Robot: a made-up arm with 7 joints. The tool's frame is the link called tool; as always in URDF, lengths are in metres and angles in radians. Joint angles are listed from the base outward. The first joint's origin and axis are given. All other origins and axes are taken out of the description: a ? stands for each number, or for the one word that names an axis. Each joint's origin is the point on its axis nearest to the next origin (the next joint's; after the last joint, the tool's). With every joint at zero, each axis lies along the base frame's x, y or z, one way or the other. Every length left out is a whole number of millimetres.
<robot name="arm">
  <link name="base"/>
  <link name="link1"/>
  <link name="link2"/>
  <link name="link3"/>
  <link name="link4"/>
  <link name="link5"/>
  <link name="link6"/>
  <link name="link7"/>
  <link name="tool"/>
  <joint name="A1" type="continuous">
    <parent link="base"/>
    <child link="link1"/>
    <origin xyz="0 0 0.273"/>
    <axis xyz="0 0 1"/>
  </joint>
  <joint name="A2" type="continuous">
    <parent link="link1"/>
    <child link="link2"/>
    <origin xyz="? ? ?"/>
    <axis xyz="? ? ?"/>
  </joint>
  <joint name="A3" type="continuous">
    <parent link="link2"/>
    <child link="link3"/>
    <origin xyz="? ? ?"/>
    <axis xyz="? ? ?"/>
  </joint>
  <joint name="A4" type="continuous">
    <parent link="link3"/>
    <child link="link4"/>
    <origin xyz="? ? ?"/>
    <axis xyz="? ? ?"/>
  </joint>
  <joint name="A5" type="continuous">
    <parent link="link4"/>
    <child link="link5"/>
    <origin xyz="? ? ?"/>
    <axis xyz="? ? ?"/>
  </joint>
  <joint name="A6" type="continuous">
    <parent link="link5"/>
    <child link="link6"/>
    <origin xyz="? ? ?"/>
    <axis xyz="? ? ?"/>
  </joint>
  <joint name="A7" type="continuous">
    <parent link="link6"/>
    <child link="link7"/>
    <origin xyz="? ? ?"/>
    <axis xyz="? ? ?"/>
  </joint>
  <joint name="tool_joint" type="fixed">
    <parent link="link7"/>
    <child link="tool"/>
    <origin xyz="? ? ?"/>
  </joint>
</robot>
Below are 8 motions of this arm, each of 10 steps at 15 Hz.
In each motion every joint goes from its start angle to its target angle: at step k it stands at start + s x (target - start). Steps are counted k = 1, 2, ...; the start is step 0. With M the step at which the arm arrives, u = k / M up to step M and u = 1 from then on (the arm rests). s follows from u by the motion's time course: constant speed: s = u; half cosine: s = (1 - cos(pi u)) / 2; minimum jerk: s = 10 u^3 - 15 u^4 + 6 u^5.
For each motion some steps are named. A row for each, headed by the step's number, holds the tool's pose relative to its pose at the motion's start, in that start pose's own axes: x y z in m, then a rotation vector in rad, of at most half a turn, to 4 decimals.
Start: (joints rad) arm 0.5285 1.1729 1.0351 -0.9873 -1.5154 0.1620 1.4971
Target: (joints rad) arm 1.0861 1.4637 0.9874 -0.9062 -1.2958 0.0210 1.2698
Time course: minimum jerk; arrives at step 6
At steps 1, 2, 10:
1: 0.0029 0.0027 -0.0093 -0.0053 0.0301 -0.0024
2: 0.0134 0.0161 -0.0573 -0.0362 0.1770 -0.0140
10: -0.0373 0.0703 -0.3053 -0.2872 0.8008 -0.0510

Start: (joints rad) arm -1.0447 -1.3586 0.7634 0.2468 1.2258 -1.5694 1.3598
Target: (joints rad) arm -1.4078 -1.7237 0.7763 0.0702 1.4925 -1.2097 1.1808
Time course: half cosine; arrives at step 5
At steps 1, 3, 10:
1: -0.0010 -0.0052 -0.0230 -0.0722 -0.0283 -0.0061
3: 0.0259 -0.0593 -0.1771 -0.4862 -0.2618 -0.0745
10: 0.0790 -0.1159 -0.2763 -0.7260 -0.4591 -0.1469

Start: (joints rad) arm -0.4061 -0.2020 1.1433 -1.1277 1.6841 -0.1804 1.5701
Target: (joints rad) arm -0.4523 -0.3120 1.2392 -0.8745 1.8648 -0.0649 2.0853
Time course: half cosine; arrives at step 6
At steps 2, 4, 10:
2: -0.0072 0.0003 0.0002 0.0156 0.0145 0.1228
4: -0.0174 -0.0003 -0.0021 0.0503 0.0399 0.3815
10: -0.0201 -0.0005 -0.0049 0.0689 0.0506 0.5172

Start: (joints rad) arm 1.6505 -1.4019 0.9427 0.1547 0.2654 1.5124 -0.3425
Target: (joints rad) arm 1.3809 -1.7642 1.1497 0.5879 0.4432 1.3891 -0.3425
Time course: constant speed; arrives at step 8
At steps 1, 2, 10:
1: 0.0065 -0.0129 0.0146 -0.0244 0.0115 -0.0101
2: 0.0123 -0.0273 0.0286 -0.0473 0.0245 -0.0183
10: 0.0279 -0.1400 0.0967 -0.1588 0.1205 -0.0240

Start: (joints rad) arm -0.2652 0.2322 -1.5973 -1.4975 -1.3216 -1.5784 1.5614
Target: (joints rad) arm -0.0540 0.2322 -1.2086 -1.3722 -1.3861 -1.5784 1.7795
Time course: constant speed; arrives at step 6
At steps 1, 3, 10:
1: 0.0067 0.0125 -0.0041 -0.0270 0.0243 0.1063
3: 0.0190 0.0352 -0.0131 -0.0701 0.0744 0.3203
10: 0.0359 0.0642 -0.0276 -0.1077 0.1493 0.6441

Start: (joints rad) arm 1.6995 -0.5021 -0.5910 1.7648 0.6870 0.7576 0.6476
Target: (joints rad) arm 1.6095 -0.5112 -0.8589 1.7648 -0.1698 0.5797 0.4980
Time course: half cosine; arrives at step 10
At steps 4, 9, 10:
4: -0.0103 -0.0125 -0.0003 0.2830 -0.1052 -0.3325
9: -0.0799 -0.0256 -0.0490 0.8310 -0.3125 -0.8948
10: -0.0836 -0.0249 -0.0523 0.8531 -0.3214 -0.9152

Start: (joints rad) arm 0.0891 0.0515 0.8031 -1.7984 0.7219 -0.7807 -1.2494
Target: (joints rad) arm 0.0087 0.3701 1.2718 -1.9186 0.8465 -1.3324 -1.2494
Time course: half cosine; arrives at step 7
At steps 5, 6, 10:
5: 0.2930 0.1197 0.0663 -0.4246 0.4263 0.1849
6: 0.3427 0.1420 0.0598 -0.4903 0.4982 0.2217
10: 0.3601 0.1499 0.0563 -0.5132 0.5237 0.2352

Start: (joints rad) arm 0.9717 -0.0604 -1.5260 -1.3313 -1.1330 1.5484 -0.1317
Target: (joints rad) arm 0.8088 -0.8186 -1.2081 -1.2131 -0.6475 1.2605 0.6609
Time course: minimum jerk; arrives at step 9
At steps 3, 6, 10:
3: -0.0221 0.0195 -0.0592 -0.1173 -0.0930 0.2067
6: -0.0207 0.0532 -0.2186 -0.5500 -0.2140 0.7240
10: -0.0012 0.0633 -0.2680 -0.7316 -0.2032 0.8786

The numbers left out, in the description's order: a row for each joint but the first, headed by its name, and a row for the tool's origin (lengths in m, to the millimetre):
A2: xyz 0.219 -0.012 0, axis -1 0 0
A3: xyz 0 0.229 0.073, axis 0 1 0
A4: xyz -0.394 0 0.115, axis 0 0 -1
A5: xyz -0.146 -0.119 0, axis -1 0 0
A6: xyz 0 0.086 0.068, axis 0 -1 0
A7: xyz -0.104 0 0.263, axis 0 0 1
tool: xyz -0.096 0.041 0

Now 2 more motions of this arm.
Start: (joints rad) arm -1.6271 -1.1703 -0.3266 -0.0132 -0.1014 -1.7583 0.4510
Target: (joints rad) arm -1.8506 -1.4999 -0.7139 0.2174 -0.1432 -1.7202 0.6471
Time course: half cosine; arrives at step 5
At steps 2, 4, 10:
2: 0.0067 -0.0598 -0.0638 -0.0183 -0.2526 0.2031
4: 0.0730 -0.1520 -0.1461 -0.0801 -0.6568 0.5473
10: 0.0903 -0.1660 -0.1558 -0.0948 -0.7251 0.6077

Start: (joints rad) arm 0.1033 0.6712 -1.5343 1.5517 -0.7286 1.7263 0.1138
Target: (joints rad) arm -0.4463 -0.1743 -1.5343 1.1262 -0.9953 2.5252 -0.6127
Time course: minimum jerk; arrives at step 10
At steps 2, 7, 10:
2: -0.0244 0.0170 0.0019 -0.0098 -0.0797 -0.0371
7: -0.3236 0.1877 -0.1184 0.2675 -1.1760 -0.5498
10: -0.3678 0.2120 -0.1650 0.4186 -1.3933 -0.6460

